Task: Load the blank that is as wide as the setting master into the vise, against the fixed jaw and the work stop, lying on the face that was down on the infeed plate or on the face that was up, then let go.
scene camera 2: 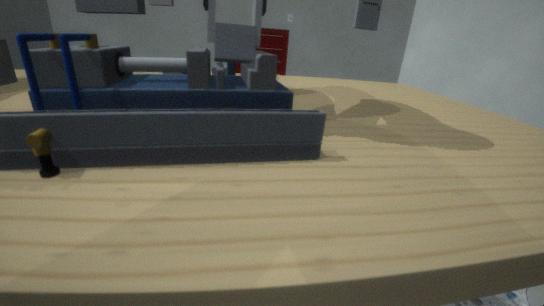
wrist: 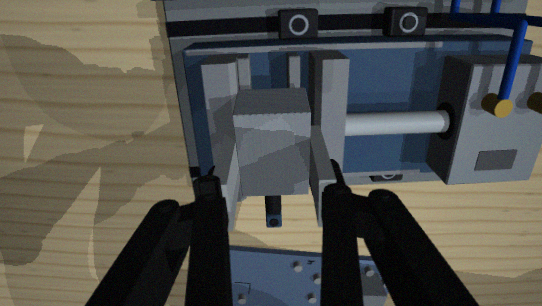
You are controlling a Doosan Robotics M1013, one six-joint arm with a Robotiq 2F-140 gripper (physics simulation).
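Frame: origin at the arm's base, x ahead, y left, z up, level; metres.
Where they show: gripper, between the fingertips: [scene camera 2: 233, 44] [wrist: 273, 146].
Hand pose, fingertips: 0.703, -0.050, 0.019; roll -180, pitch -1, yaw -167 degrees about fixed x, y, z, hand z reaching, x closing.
Observation:
After its pixels a point has its place, as x, y, z.
A grey blank [scene camera 2: 235, 44] {0.710, -0.083, 0.019} [wrist: 273, 155] {0.704, -0.053, 0.036} is between the two finger pads of my gripper [scene camera 2: 236, 30] {0.703, -0.050, 0.018} [wrist: 273, 146] {0.703, -0.050, 0.018}, which is shut on it. The blank hangs over the gap between the vise's fixed jaw [scene camera 2: 266, 71] {0.745, -0.096, -0.005} [wrist: 218, 82] {0.744, -0.085, 0.011} and its moving jaw [scene camera 2: 198, 69] [wrist: 335, 95]. In scene camera 2 its lower edge shows near the height of the fixed jaw's top, above the blue vise bed [scene camera 2: 165, 82] {0.631, -0.081, -0.025} [wrist: 385, 75] {0.627, -0.101, -0.025}. Whether it touches a jaw cannot be told. A dark post [wrist: 273, 207] {0.694, 0.002, 0.011} with a blue end shows beyond the blank. The setting master cannot be made out.
A rod [scene camera 2: 155, 64] {0.620, -0.079, -0.006} [wrist: 395, 122] {0.620, -0.075, 0.001} joins the moving jaw to a grey cylinder block [scene camera 2: 80, 65] {0.567, -0.128, -0.003} [wrist: 492, 135] {0.551, -0.081, 0.011} with blue hoses [scene camera 2: 70, 75] {0.577, -0.155, -0.009} [wrist: 513, 60] {0.573, -0.132, 0.025}. A long grey rail [scene camera 2: 165, 132] {0.662, -0.165, -0.053} stands in front of the vise. A blue plate with pegs [wrist: 270, 270] {0.668, 0.159, -0.077} lies near the wrist view's bottom.

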